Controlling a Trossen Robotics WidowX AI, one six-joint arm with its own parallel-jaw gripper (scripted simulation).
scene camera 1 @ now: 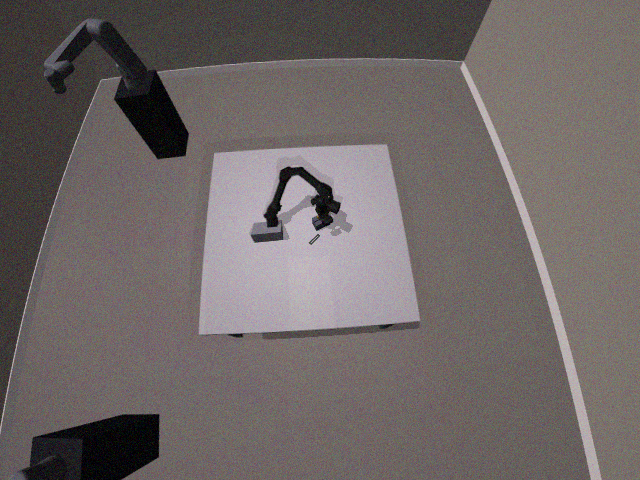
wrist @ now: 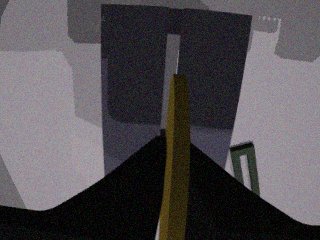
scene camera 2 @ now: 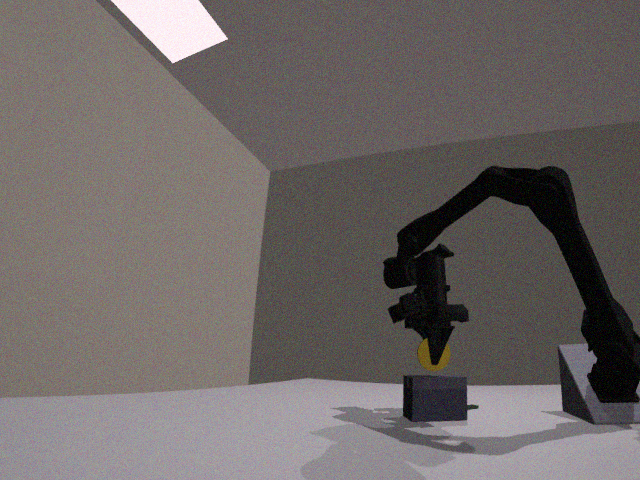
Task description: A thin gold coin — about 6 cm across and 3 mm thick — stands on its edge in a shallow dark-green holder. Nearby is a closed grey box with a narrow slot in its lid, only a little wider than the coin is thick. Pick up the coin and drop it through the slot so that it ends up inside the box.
Labels:
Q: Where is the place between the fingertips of my gripper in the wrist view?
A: At 169,148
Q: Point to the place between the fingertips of my gripper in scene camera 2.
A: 434,364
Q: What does my gripper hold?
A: A coin.

